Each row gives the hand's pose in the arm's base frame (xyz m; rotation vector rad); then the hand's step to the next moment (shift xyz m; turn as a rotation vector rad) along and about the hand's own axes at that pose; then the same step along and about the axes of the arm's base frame.
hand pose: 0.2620 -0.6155 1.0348 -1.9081 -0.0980 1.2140
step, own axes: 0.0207 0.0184 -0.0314 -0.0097 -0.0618 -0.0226
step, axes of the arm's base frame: 0.0287 -0.0211 -0.0220 0.0342 0.0209 0.0531
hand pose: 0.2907 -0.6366 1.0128 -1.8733 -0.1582 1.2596
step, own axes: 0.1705 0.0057 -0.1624 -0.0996 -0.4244 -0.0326
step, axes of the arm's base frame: 0.2120 -0.0075 -0.1023 0.1197 0.1966 0.3716
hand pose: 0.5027 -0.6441 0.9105 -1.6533 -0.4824 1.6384
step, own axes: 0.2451 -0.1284 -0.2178 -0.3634 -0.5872 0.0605
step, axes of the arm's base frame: 0.2677 0.2077 -0.0961 0.0386 0.1350 0.6788
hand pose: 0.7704 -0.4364 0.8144 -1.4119 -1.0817 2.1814
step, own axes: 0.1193 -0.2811 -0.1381 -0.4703 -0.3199 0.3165
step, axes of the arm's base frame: 0.0315 0.3177 0.1020 -0.1041 -0.2152 0.6054
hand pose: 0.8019 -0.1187 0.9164 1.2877 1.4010 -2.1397
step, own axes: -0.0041 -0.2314 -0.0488 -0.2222 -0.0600 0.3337
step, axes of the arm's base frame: -0.1194 0.1539 0.1341 -0.0878 -0.3013 0.2566
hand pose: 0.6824 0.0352 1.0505 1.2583 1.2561 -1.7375
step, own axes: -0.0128 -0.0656 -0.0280 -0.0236 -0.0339 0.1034
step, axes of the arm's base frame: -0.0446 0.0479 0.0310 -0.0558 -0.0868 0.0418
